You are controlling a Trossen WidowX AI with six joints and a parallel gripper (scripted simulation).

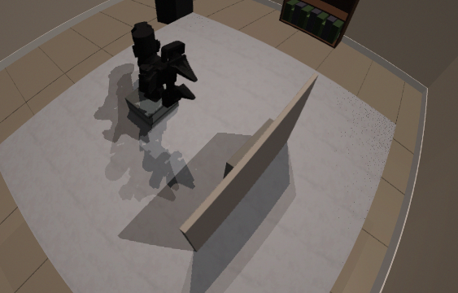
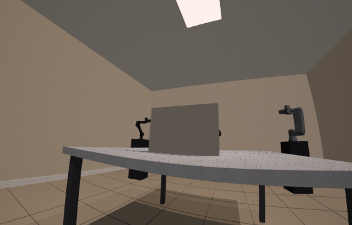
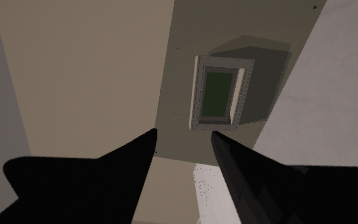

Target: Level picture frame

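The picture frame lies 190 mm ahead of my gripper tip, 90 mm below it and 40 mm to the right of it. Round my gripper tip: wall panel: 200 mm ahead, 110 mm below, 50 mm to the right.
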